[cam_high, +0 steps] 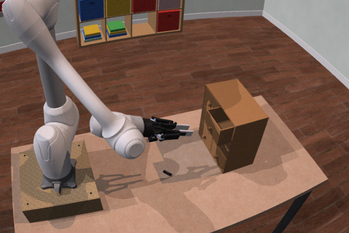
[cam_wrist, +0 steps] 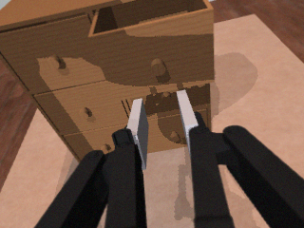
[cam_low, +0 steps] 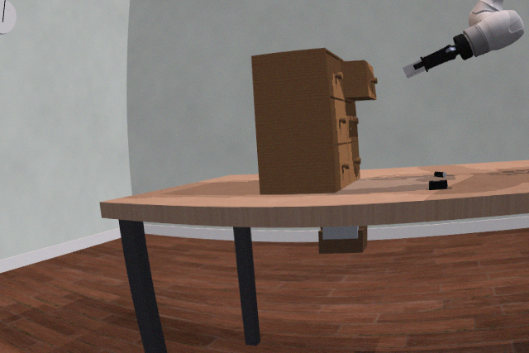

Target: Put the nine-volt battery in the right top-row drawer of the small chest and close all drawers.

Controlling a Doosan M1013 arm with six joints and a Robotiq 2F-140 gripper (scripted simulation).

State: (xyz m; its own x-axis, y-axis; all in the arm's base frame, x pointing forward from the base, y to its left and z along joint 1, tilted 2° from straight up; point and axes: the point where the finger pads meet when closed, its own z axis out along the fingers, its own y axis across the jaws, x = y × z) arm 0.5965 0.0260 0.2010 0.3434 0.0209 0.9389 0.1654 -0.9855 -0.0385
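Right now my hand is 100 mm past the nine-volt battery, 250 mm to the right of it and 300 mm above it. Round my hand: black cylinder: 60 mm behind, 10 mm to the left, 300 mm below.
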